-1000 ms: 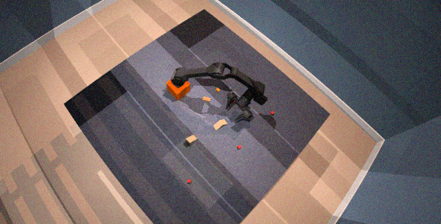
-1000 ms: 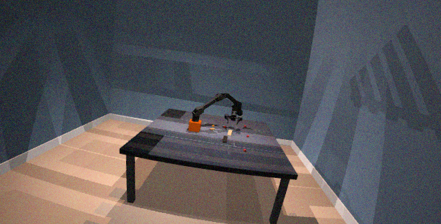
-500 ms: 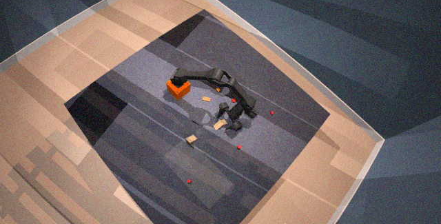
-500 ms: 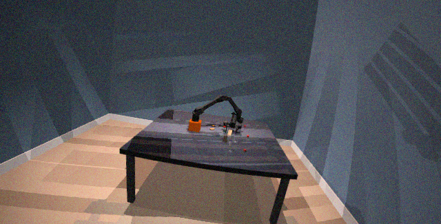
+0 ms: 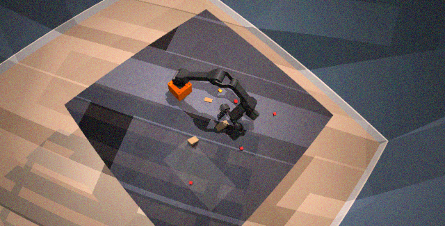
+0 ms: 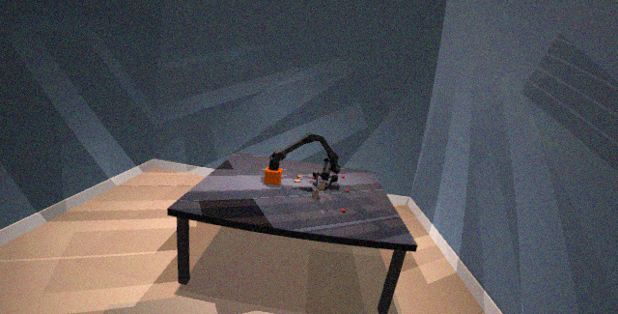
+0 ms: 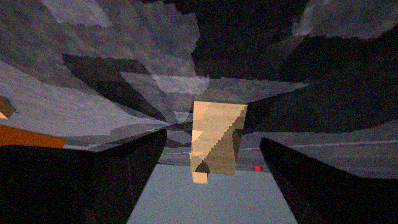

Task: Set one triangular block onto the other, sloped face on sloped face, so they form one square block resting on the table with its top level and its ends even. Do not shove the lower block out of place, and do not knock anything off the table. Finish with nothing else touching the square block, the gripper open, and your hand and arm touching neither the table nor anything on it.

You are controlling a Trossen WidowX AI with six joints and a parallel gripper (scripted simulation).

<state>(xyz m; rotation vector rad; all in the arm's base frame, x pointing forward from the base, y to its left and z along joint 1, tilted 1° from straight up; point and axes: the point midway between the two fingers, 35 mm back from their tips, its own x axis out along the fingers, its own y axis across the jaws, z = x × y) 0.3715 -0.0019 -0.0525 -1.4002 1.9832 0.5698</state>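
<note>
Right now my gripper tip is 1 cm below the tan triangular block. From my gripper tip the other things lie so: small tan piece: 18 cm behind, 8 cm to the left, 1 cm below.
</note>
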